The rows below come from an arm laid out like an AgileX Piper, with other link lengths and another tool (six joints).
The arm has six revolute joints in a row. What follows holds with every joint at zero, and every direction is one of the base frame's.
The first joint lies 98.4 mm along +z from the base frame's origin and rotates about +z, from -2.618 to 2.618 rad.
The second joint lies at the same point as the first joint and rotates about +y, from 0 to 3.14 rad.
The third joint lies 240 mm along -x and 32.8 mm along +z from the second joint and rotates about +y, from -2.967 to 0 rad.
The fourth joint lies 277.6 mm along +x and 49 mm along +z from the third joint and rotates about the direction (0.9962, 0, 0.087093), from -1.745 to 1.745 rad.
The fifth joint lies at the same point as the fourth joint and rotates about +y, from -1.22 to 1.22 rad.
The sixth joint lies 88.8 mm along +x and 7.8 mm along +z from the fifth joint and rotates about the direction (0.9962, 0, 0.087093), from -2.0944 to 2.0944 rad.
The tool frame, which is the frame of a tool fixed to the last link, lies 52.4 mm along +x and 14 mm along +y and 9.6 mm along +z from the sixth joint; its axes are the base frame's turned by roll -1.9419, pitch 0.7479 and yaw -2.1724 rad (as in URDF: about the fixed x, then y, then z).
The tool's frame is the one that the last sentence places.
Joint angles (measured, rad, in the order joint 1, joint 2, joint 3, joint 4, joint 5, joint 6), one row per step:
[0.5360, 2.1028, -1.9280, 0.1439, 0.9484, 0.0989]
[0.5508, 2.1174, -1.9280, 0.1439, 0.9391, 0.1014]
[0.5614, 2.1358, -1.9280, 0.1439, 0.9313, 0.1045]
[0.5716, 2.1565, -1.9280, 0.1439, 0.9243, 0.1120]
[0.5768, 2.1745, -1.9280, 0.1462, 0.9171, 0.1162]
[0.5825, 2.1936, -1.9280, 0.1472, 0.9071, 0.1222]
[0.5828, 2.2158, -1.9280, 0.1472, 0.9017, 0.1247]
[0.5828, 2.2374, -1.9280, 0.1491, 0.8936, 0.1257]
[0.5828, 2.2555, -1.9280, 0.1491, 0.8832, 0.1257]
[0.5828, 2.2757, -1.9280, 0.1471, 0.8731, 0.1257]
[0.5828, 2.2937, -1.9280, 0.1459, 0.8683, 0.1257]
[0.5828, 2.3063, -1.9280, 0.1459, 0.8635, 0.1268]
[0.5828, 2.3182, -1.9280, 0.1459, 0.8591, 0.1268]
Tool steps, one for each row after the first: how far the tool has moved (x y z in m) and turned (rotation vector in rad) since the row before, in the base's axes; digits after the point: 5 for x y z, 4 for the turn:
[-0.00235, 0.00726, -0.00674, -0.0020, 0.0055, 0.0113]
[-0.00126, 0.00548, -0.00884, -0.0046, 0.0101, 0.0068]
[-0.00127, 0.00525, -0.01011, -0.0049, 0.0143, 0.0027]
[-0.00020, 0.00321, -0.00870, -0.0027, 0.0118, 0.0002]
[-0.00007, 0.00340, -0.00914, -0.0024, 0.0102, -0.0012]
[0.00100, 0.00074, -0.01117, -0.0086, 0.0149, -0.0027]
[0.00107, 0.00080, -0.01067, -0.0058, 0.0126, -0.0025]
[0.00123, 0.00064, -0.00878, -0.0046, 0.0063, -0.0015]
[0.00115, 0.00034, -0.00999, -0.0075, 0.0073, -0.0009]
[0.00038, 0.00003, -0.00918, -0.0084, 0.0103, -0.0004]
[0.00033, 0.00012, -0.00632, -0.0042, 0.0068, -0.0017]
[0.00022, 0.00007, -0.00599, -0.0043, 0.0062, -0.0006]

